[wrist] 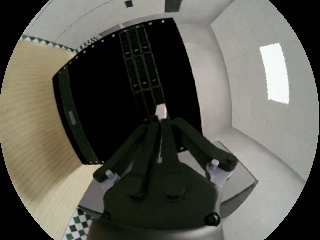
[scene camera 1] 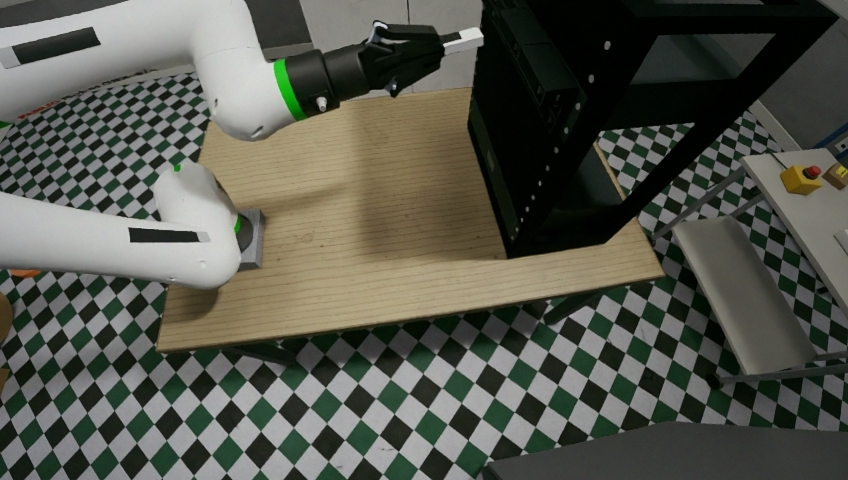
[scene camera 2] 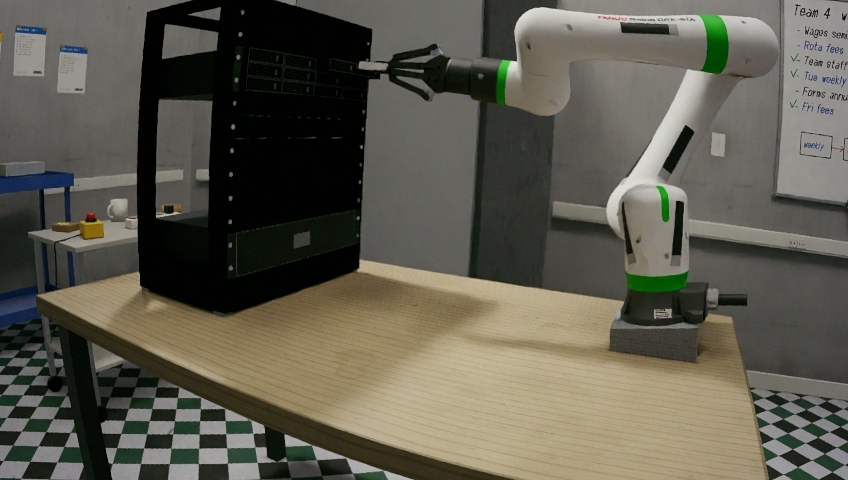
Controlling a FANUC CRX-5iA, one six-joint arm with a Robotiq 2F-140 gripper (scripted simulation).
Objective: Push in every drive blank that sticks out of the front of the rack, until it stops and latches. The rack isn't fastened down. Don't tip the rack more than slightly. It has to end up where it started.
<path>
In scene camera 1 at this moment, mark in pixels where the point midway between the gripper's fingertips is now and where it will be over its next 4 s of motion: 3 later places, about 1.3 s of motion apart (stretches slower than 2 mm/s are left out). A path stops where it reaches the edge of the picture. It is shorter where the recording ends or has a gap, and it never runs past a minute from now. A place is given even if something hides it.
My gripper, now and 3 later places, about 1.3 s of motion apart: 480, 36; 509, 34; 522, 33; 527, 32
</path>
